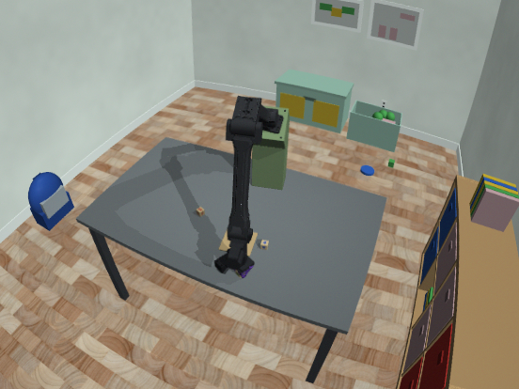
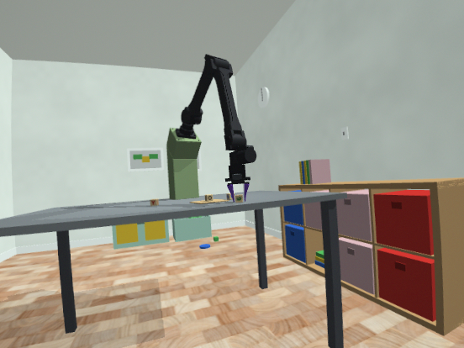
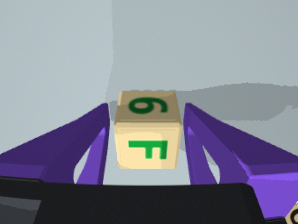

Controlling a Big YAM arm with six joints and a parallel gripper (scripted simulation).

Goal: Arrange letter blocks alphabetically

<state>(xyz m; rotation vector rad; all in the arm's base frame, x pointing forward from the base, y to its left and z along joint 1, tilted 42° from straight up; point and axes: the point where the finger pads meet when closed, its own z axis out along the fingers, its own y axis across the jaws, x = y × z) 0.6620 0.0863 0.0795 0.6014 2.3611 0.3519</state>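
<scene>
Right now my hand is 170 mm past the wooden block, 80 mm to the left of it and 10 mm below it. The rest, counted from my hand: mat (170 mm behind, 80 mm to the right, 10 mm below).
</scene>
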